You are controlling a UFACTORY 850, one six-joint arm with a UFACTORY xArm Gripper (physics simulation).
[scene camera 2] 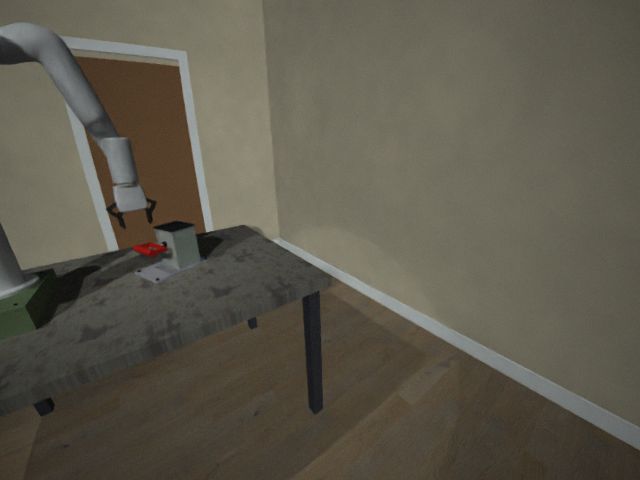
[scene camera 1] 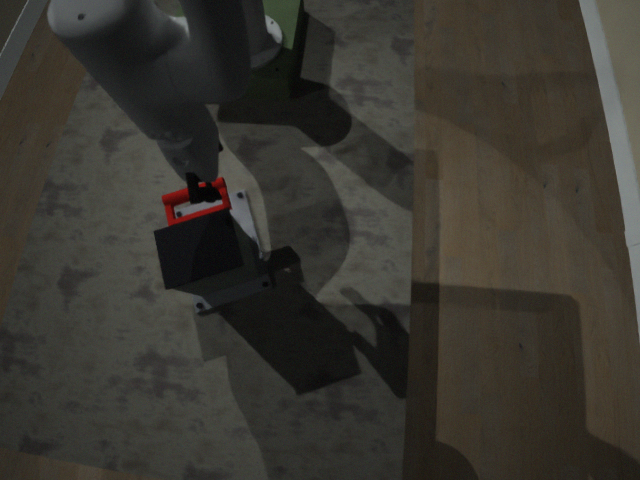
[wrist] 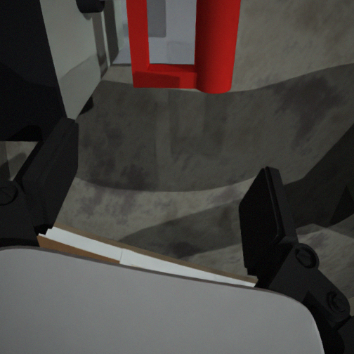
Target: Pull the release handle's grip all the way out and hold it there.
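Observation:
The release handle's red grip [scene camera 1: 174,197] [scene camera 2: 149,249] [wrist: 216,45] is a rectangular loop with a thick round outer bar. It sticks out from one side of a grey box with a black top [scene camera 1: 199,250] [scene camera 2: 181,249] [wrist: 20,65]. How far out it stands is hard to tell. My gripper [scene camera 2: 136,223] [wrist: 166,165] is open and empty, pointing down above the handle. In the wrist view, the grip lies at the top, ahead of the line between the fingers. In the scene camera 1 view, a black finger overlaps the grip; the other finger is hidden by the arm.
The box stands on a pale bolted base plate [scene camera 1: 244,212] [scene camera 2: 155,273] on the mottled grey table [scene camera 1: 93,403] [scene camera 2: 232,279]. The box's black top is close to the left finger in the wrist view. The arm's green base block [scene camera 1: 286,23] [scene camera 2: 15,315] is behind the handle's side.

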